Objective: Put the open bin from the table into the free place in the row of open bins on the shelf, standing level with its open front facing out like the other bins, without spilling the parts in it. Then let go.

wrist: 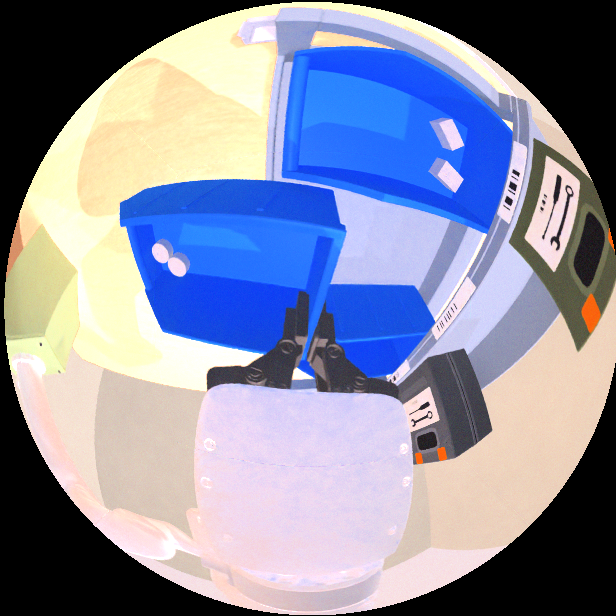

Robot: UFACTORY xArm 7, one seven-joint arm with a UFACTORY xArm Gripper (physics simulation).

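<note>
My gripper (310,310) is shut on the right side wall of a blue open bin (229,261), one finger on each side of the wall. The bin holds two pale round parts (170,258) at its left. It hangs to the left of a pale grey shelf (402,247). On the shelf stands another blue open bin (390,132) with two pale block parts (447,154) in it. A further blue bin (379,324) shows just right of my fingers, lower on the shelf. Whether the held bin touches any surface is hidden.
White barcode labels (513,183) run along the shelf's front edge. A green tool panel (566,229) with wrench signs stands at the right. A dark grey box (445,410) with orange marks sits at lower right. A pale green box (40,298) is at the far left.
</note>
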